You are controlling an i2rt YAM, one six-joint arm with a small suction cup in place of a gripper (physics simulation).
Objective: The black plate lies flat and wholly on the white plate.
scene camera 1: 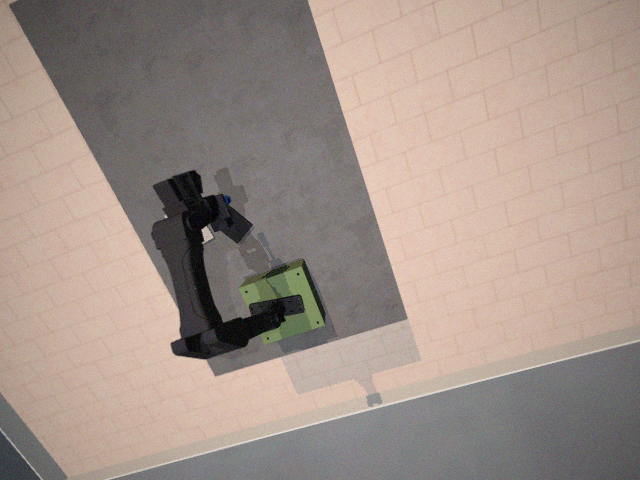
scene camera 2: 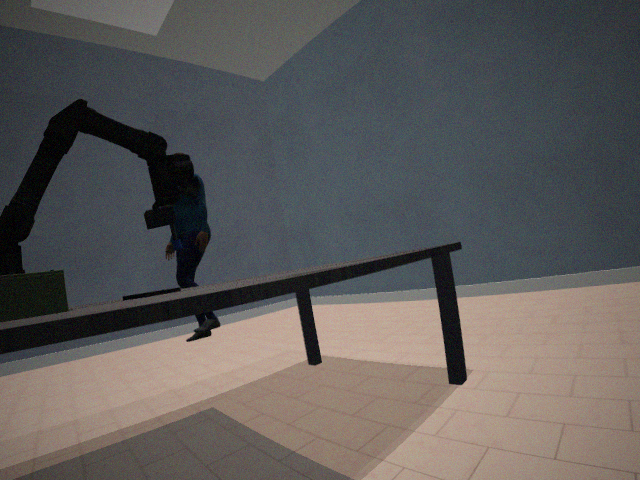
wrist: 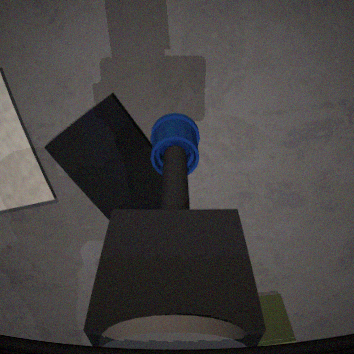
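Seen in the pictures: hand at its tool point: (scene camera 1: 226, 199) (scene camera 2: 178, 249) (wrist: 174, 134); arm's base at its link origin: (scene camera 1: 277, 307) (scene camera 2: 8, 279).
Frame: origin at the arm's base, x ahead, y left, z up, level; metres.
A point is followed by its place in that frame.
Observation:
The black plate (scene camera 1: 240, 228) {x 0.309, y 0.082, z -0.078 m} (scene camera 2: 150, 294) {x 0.326, y 0.045, z -0.084 m} (wrist: 97, 150) {x 0.363, y 0.135, z -0.078 m} lies flat on the grey table, beside the white plate and apart from it. The white plate (scene camera 1: 207, 235) {x 0.308, y 0.217, z -0.083 m} (wrist: 20, 165) {x 0.338, y 0.232, z -0.083 m} is partly hidden by the arm in scene camera 1 and cut off at the left edge of the wrist view; it cannot be made out in scene camera 2. My blue suction cup (scene camera 1: 227, 199) (scene camera 2: 177, 244) (wrist: 175, 142) is off and holds nothing. It hangs above the table; in the wrist view it shows just right of the black plate, whose near part is hidden behind the cup's mount.
The arm stands on a green box (scene camera 1: 310, 304) {x -0.012, y -0.126, z -0.002 m} (scene camera 2: 36, 294) {x 0.084, y -0.135, z -0.047 m} (wrist: 277, 320) {x 0.137, y -0.110, z -0.041 m} near the end of the long grey table (scene camera 1: 248, 93) {x 0.749, y -0.073, z -0.089 m} (scene camera 2: 361, 266) {x 0.711, y -0.360, z -0.096 m}. A person (scene camera 2: 191, 206) in a blue top shows beyond the table, behind the arm in scene camera 2.

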